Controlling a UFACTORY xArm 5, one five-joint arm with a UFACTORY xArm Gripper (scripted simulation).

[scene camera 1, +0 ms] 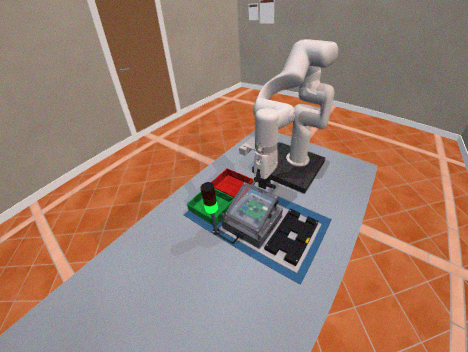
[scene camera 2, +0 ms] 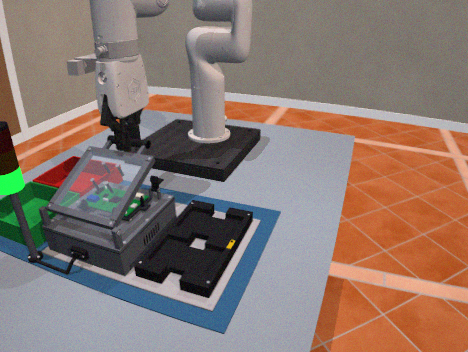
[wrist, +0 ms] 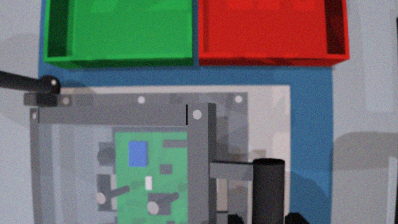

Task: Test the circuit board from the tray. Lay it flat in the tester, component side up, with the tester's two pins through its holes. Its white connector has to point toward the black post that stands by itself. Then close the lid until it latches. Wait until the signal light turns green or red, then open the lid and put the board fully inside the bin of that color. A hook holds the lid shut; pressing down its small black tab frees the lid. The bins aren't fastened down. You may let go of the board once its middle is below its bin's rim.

Labels:
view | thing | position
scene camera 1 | green bin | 195, 205
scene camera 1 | clear lid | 251, 207
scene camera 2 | clear lid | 99, 189
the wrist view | clear lid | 153, 156

